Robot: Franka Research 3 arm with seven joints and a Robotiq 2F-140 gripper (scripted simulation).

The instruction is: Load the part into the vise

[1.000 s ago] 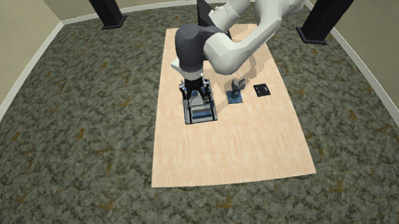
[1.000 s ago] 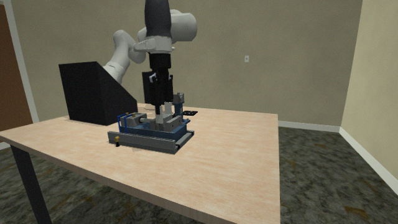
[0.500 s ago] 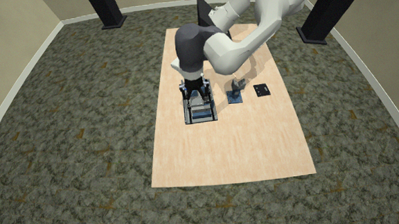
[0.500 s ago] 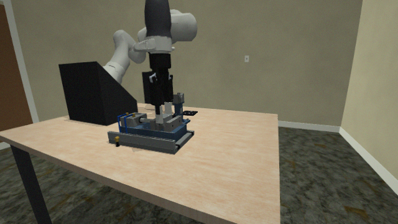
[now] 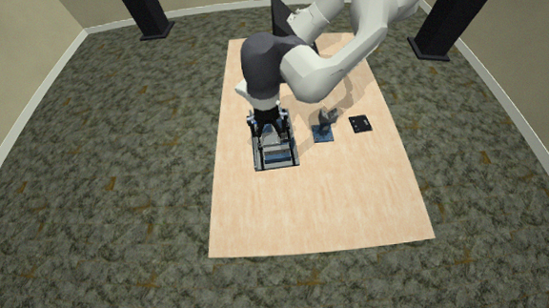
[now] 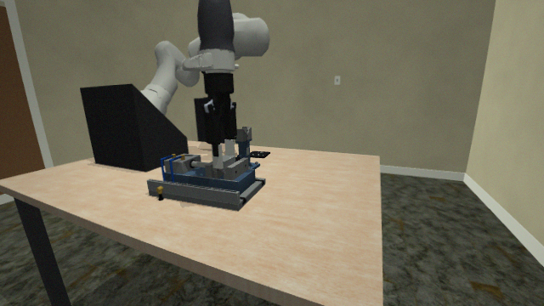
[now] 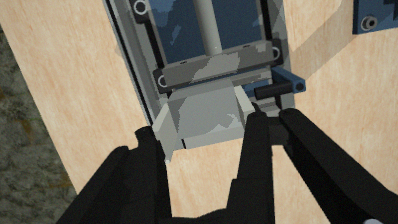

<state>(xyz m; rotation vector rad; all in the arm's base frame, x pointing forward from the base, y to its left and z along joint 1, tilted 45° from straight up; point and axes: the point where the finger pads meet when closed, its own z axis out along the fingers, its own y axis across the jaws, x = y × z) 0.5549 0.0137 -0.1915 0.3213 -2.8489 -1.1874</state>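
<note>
Now: hand 30 mm above the grey part. Also, from my hand: work stop 10 mm behind, 70 mm to the left, 30 mm below; then moving jaw 40 mm behind, 10 mm to the left, 50 mm below; then fixed jaw 30 mm ahead, 30 mm to the left, 50 mm below.
</note>
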